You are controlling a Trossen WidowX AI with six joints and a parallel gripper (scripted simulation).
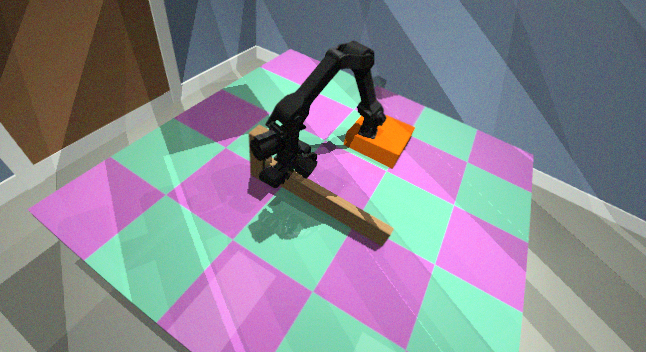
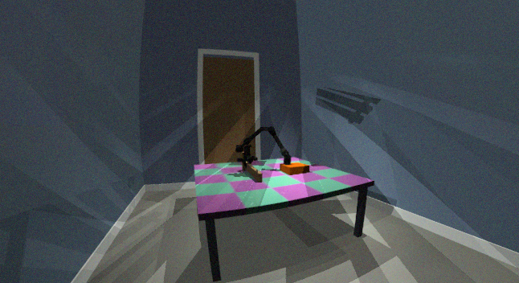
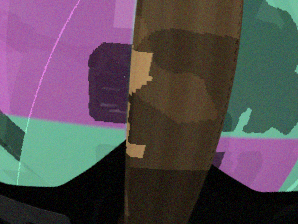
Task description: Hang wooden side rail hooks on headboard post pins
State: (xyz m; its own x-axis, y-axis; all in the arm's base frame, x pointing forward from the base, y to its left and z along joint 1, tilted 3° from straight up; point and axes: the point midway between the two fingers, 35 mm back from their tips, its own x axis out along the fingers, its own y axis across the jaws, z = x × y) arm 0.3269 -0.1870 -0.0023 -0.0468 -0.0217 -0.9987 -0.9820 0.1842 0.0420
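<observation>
Now: gripper tip 2 cm past the wooden headboard post, 9 cm to the left of it and 5 cm below it.
</observation>
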